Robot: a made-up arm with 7 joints.
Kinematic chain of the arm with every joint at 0, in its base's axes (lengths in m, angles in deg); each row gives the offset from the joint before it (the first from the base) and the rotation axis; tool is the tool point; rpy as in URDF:
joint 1: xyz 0 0 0.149 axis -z
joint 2: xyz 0 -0.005 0.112 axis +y
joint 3: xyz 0 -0.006 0.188 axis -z
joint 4: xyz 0 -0.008 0.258 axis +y
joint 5: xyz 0 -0.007 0.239 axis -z
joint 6: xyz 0 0 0.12 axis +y
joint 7: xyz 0 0 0.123 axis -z
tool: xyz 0 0 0 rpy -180 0 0
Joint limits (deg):
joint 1: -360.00..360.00
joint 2: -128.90..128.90
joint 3: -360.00..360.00
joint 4: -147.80..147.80
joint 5: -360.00..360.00
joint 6: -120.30..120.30
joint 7: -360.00..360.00
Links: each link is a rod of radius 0.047 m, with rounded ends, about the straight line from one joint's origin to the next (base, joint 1, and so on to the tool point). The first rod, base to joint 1, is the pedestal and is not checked.
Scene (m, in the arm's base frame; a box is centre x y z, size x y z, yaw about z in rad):
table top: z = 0
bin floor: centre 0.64 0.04 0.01 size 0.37 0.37 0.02 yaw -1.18
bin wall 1: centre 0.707 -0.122 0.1 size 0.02 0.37 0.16 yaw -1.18
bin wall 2: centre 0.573 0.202 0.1 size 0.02 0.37 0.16 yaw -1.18
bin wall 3: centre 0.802 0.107 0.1 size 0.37 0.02 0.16 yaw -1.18
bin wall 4: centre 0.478 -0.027 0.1 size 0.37 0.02 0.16 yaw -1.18
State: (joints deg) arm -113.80 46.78 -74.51 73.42 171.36 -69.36 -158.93
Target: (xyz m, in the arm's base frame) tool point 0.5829 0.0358 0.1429
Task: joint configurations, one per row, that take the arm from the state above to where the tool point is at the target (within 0.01 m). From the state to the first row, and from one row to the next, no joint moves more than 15 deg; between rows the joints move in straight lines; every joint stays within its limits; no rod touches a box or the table.
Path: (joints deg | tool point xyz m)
1: -100.67 46.10 -65.13 73.96 173.87 -69.92 -158.93 | -0.4426 0.3695 0.4424
2: -87.54 45.41 -55.74 74.51 176.39 -70.48 -158.93 | -0.3078 0.4970 0.3993
3: -74.41 44.73 -46.36 75.05 178.90 -71.04 -158.93 | -0.1314 0.5739 0.3629
4: -61.28 44.05 -36.98 75.59 181.41 -71.60 -158.93 | 0.0659 0.5864 0.3339
5: -48.15 43.37 -27.59 76.14 183.93 -72.15 -158.93 | 0.2595 0.5295 0.3131
6: -35.02 42.68 -18.21 76.68 186.44 -72.71 -158.93 | 0.4238 0.4080 0.3012
7: -21.89 42.00 -8.83 77.23 188.95 -73.27 -158.93 | 0.5366 0.2362 0.2981
8: -8.77 41.32 0.56 77.77 191.46 -73.83 -158.93 | 0.5829 0.0358 0.3039
9: -8.62 49.16 0.38 77.54 191.50 -71.92 -158.93 | 0.5884 0.0366 0.2236
10: -8.48 56.99 0.20 77.32 191.54 -70.02 -158.93 | 0.5829 0.0358 0.1429

